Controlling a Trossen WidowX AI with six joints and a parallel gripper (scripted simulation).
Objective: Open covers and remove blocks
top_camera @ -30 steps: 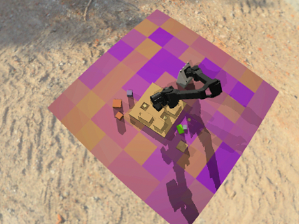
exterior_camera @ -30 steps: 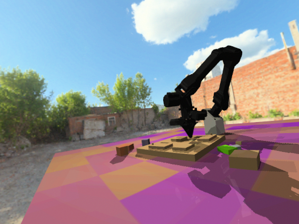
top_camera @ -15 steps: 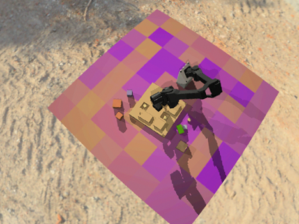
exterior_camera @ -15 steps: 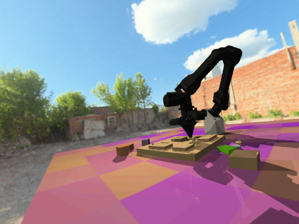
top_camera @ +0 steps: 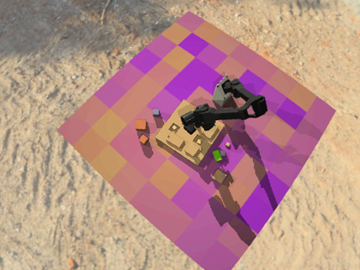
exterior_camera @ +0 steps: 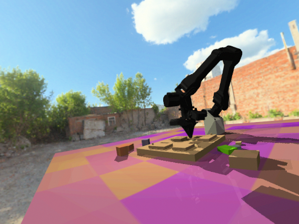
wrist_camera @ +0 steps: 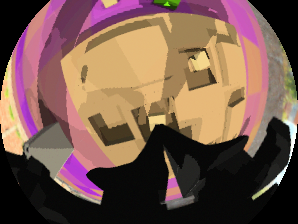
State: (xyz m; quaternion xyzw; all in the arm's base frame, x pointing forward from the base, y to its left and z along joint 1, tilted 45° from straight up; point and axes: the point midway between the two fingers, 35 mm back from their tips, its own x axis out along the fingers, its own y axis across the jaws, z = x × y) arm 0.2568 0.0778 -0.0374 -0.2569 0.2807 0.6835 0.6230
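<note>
The tan puzzle board is 60 mm ahead of my gripper tip, 10 mm to the left of it and 10 mm below it. The rest, counted from my gripper tip: green block: 50 mm ahead, 200 mm to the left, 20 mm below; then greyish-purple block: 120 mm ahead, 230 mm to the right, 10 mm below; then tan block: 130 mm ahead, 290 mm to the left, 20 mm below.
</note>
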